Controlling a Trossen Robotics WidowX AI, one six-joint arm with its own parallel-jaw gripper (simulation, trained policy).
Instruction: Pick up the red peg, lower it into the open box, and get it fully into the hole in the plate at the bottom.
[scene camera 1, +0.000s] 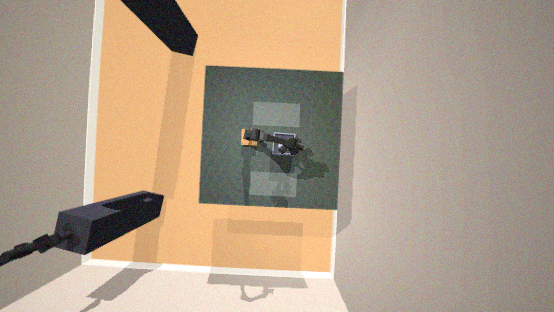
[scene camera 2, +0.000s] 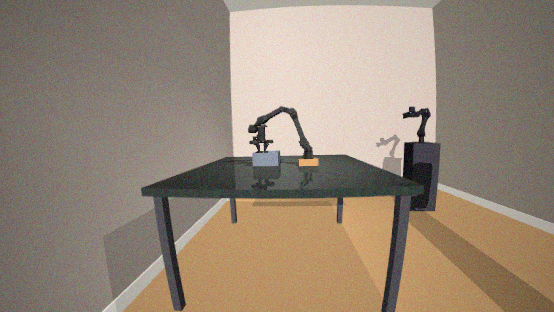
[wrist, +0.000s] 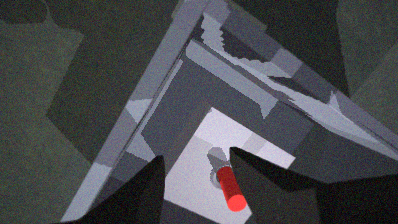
In view: the gripper (wrist: 197, 157) and a red peg (wrist: 235, 200).
Scene camera 2 misses the red peg, which is hidden by a grey box.
